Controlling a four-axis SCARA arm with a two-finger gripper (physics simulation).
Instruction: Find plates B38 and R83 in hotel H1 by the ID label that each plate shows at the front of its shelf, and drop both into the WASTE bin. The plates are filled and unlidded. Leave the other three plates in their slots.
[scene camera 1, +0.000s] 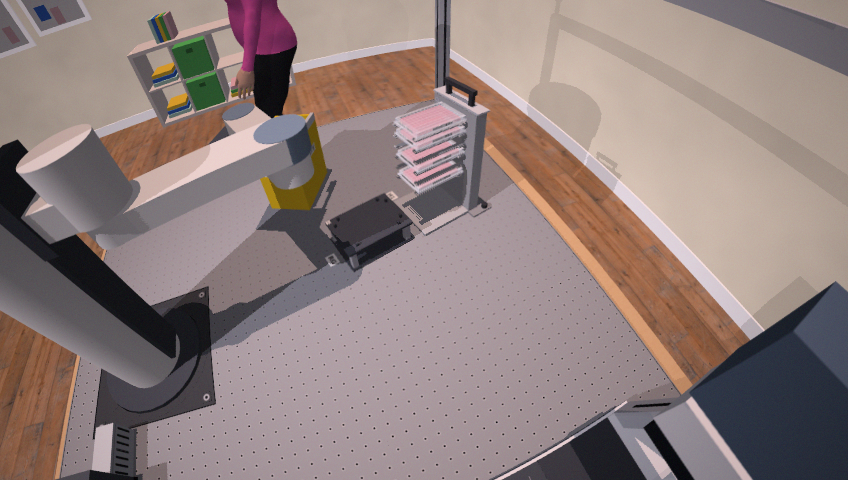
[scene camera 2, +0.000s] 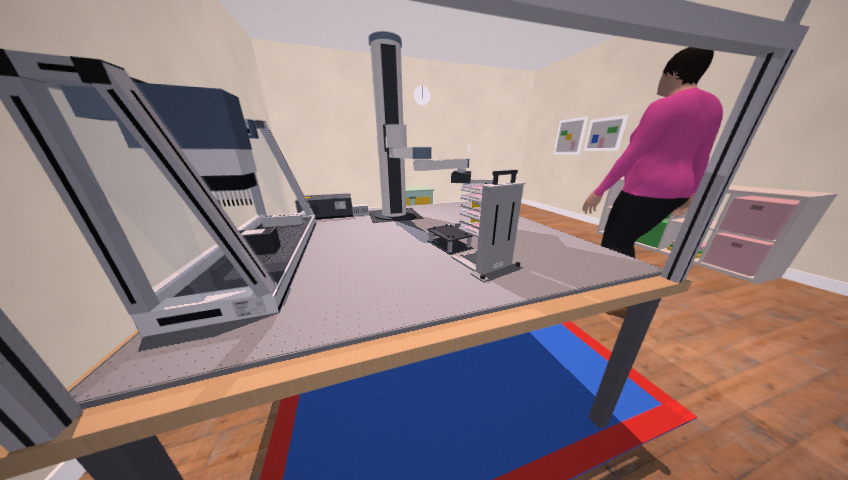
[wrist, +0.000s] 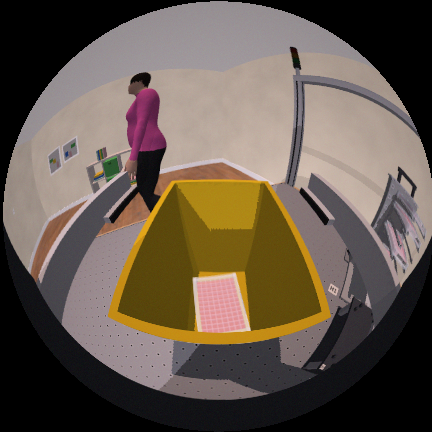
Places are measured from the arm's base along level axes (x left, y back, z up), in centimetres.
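Where they show: gripper, fingertip midpoint: (wrist: 218, 175); arm's base at its link origin: (scene camera 1: 157, 359) (scene camera 2: 394, 216).
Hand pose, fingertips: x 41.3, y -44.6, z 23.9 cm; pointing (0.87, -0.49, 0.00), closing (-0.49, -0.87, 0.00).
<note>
Things, the pixels of their top centre, and the offset from my fingertips.
- top plate at its top centre: (scene camera 1: 430, 116) (scene camera 2: 484, 186) dz +3.9, dx -24.4, dy -29.6 cm
- yellow WASTE bin at its top centre: (wrist: 219, 222) (scene camera 1: 282, 130) dz -2.7, dx -2.1, dy +1.0 cm
- pink-filled plate at its top centre: (wrist: 218, 303) dz -20.6, dx -2.4, dy +1.1 cm
Hotel H1 (scene camera 1: 474, 160) (scene camera 2: 499, 228) stands at the table's far side; its small H1 label (wrist: 333, 289) shows in the wrist view. Four pink-filled, unlidded plates are stacked in its shelves, the top plate (scene camera 1: 429, 120) seen best. Their IDs cannot be read here. The yellow WASTE bin (scene camera 1: 290, 199) (wrist: 220, 337) stands left of the hotel, under the arm's end. One pink-filled plate (wrist: 221, 304) lies inside at the bin's bottom; its ID is not visible. My gripper (wrist: 218, 175) is open and empty above the bin, a finger to each side in the wrist view.
A low black stand (scene camera 1: 368, 220) (scene camera 2: 450, 231) sits between the bin and the hotel. The arm's column (scene camera 1: 77, 285) (scene camera 2: 387, 124) rises from the left side. A framed machine (scene camera 2: 196, 237) stands at the opposite end. A person in pink (scene camera 1: 261, 29) (scene camera 2: 666, 142) (wrist: 145, 125) stands behind the bin.
</note>
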